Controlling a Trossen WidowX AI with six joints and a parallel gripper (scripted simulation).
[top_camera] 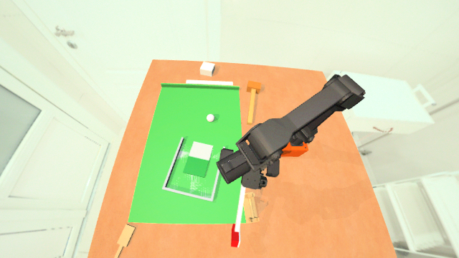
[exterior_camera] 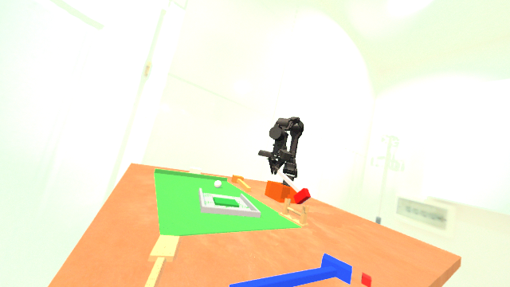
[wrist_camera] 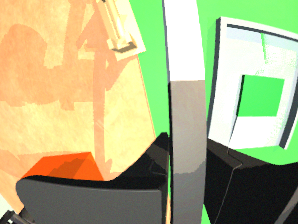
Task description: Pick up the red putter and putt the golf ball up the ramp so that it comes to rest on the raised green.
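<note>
My gripper tip is 11 cm to the right of the red putter and 2 cm short of it. The rest, counted from my gripper tip: white golf ball: 30 cm to the right, 14 cm below, 13 cm ahead; wooden rack: 13 cm to the left, 13 cm below, 4 cm behind; blue putter: 38 cm to the left, 23 cm ahead, 15 cm below.
</note>
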